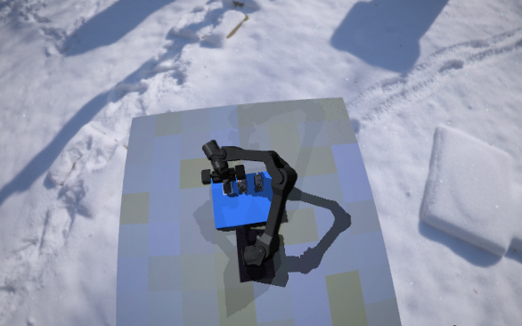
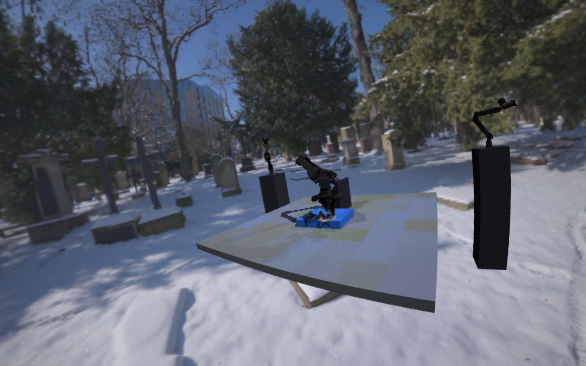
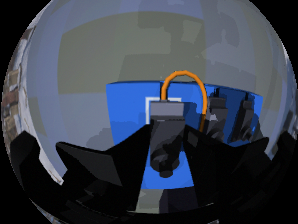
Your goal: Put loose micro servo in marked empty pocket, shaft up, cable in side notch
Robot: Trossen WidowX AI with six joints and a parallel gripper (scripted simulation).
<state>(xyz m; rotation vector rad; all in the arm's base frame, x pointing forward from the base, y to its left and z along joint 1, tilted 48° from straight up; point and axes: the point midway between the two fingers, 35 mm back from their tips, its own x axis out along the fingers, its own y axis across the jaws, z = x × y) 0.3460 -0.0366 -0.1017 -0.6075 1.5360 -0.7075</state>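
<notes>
The blue deck is 13 cm behind my gripper tip, 7 cm to the right of it and 7 cm below it.
</notes>
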